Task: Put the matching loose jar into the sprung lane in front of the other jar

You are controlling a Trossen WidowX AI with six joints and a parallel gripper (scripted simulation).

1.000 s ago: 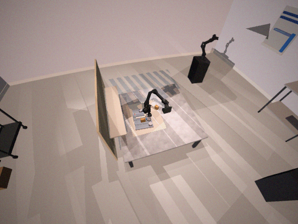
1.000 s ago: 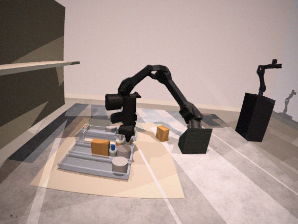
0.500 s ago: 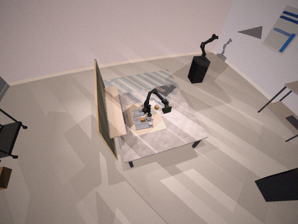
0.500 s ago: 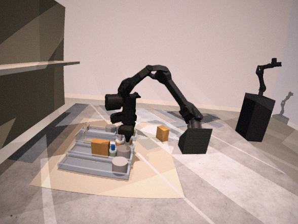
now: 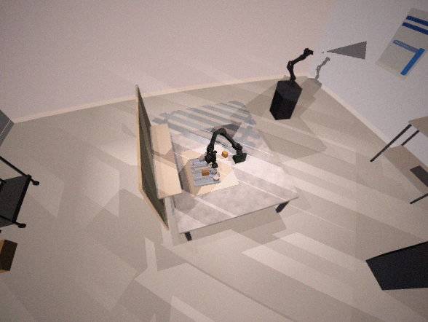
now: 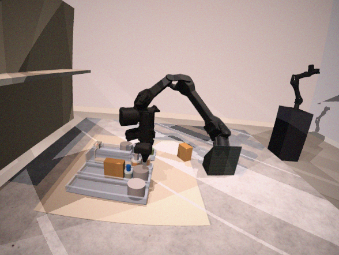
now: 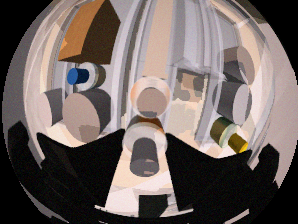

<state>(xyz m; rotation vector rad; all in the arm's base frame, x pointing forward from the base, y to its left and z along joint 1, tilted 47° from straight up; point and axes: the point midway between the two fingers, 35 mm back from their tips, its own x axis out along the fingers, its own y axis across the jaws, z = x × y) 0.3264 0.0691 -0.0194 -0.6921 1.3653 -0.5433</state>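
The orange box is 11 cm ahead of my gripper tip, 8 cm to the left of it and 1 cm below it.
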